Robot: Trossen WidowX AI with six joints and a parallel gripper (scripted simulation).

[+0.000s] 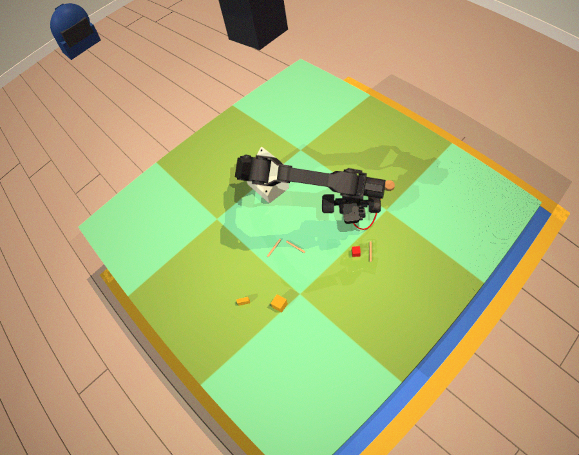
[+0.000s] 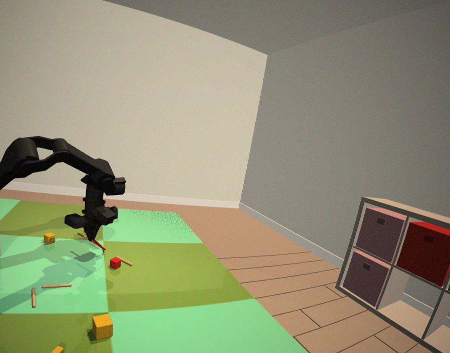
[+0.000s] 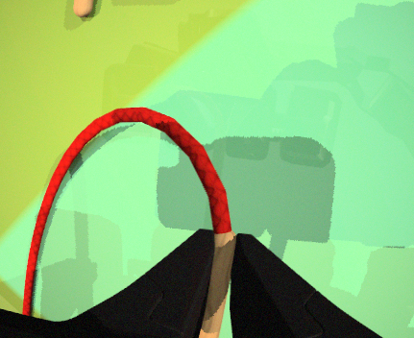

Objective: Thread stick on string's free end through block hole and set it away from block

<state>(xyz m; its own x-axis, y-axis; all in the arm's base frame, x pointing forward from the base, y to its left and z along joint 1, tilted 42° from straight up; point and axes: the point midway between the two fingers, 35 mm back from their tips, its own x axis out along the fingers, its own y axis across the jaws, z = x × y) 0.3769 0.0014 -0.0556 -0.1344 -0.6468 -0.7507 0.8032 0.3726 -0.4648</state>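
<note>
Right now my gripper tip is 7 cm short of the red cube, 8 cm to the left of it and 5 cm above it. From my gripper tip the other things lie so: small orange piece: 11 cm behind, 43 cm to the right, 5 cm below; yellow cube: 1 cm behind, 37 cm to the right, 4 cm below; round wooden button: 1 cm ahead, 22 cm to the left, 5 cm below.
</note>
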